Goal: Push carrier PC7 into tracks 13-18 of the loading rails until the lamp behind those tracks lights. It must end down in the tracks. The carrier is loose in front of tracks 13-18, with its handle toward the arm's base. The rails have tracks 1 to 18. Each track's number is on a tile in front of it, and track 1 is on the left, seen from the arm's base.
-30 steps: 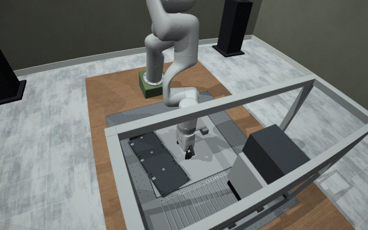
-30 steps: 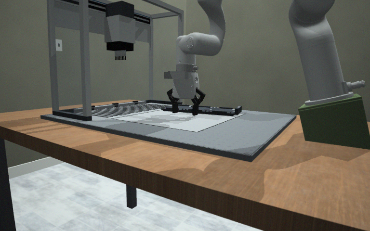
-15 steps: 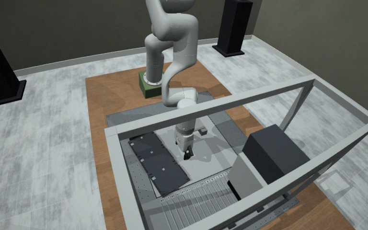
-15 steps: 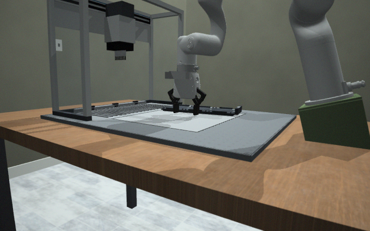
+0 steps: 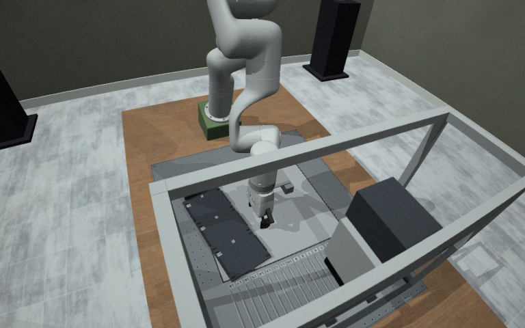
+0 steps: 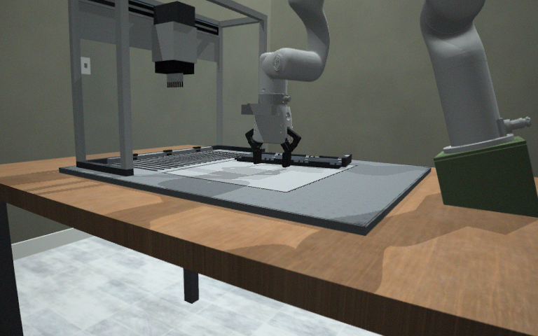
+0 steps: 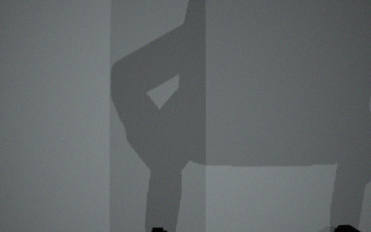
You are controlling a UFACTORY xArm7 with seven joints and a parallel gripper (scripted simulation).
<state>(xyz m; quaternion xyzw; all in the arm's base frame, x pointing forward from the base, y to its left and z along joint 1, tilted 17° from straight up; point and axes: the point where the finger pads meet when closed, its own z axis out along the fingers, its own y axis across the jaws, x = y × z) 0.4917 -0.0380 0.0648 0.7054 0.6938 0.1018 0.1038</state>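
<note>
Now: hand 120 mm to the left of the carrier PC7.
</note>
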